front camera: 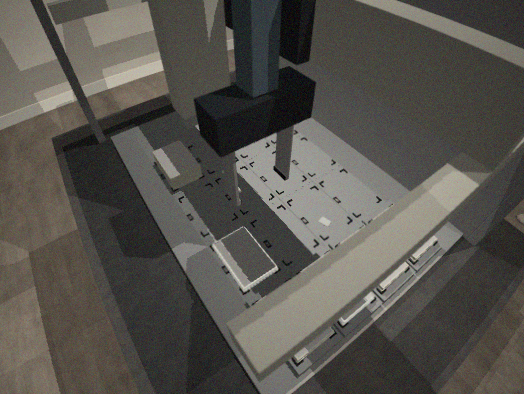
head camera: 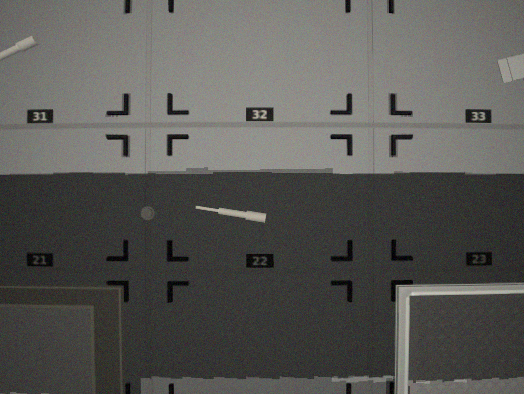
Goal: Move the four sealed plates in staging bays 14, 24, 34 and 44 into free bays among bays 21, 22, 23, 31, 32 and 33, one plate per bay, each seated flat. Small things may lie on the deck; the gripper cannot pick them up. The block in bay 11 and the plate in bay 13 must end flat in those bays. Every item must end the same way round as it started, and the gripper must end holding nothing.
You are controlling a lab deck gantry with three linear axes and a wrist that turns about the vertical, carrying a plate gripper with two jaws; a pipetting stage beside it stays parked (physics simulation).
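Seen in the pictures: gripper, between the fingertips: [front camera: 258, 185]; robot's base, origin of its link: [front camera: 155, 162].
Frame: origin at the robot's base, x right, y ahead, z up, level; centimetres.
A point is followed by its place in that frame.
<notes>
My gripper [front camera: 260, 189] @(x -10.5, y 35.8, z 15.9 cm) is over the middle of the deck, jaws pointing down and wide apart, with no plate between them; it does not show in the head view. The sealed plates in bays 14 [front camera: 300, 355] @(x -1.0, y 61.4, z 2.9 cm), 24 [front camera: 356, 309] @(x -14.4, y 61.4, z 2.9 cm), 34 [front camera: 394, 276] @(x -25.3, y 61.5, z 2.9 cm) and 44 [front camera: 424, 249] @(x -35.7, y 61.6, z 2.8 cm) show as pale edges under the front beam. The block [front camera: 184, 157] @(x -6.4, y 7.6, z 4.2 cm) [head camera: 45, 350] @(x -5.6, y 9.6, z 4.2 cm) sits flat in bay 11. The plate [front camera: 250, 256] @(x -5.2, y 40.3, z 1.4 cm) [head camera: 465, 340] @(x -4.9, y 37.3, z 1.4 cm) lies flat in bay 13. No plates show in the visible parts of bays 21 to 23 and 31 to 33.
A pale pipette tip [head camera: 242, 214] @(x -13.8, y 21.6, z 0.6 cm) lies in bay 22, with a small round disc [head camera: 147, 213] @(x -13.9, y 14.7, z 0.4 cm) between bays 21 and 22. Another tip [head camera: 24, 43] @(x -26.3, y 5.6, z 0.7 cm) lies in bay 31. A small white piece [front camera: 324, 221] @(x -24.7, y 42.2, z 0.1 cm) [head camera: 512, 68] @(x -24.8, y 41.9, z 0.1 cm) lies in bay 33. The long beam [front camera: 350, 270] @(x 1.1, y 62.3, z 40.0 cm) crosses above the staging side.
</notes>
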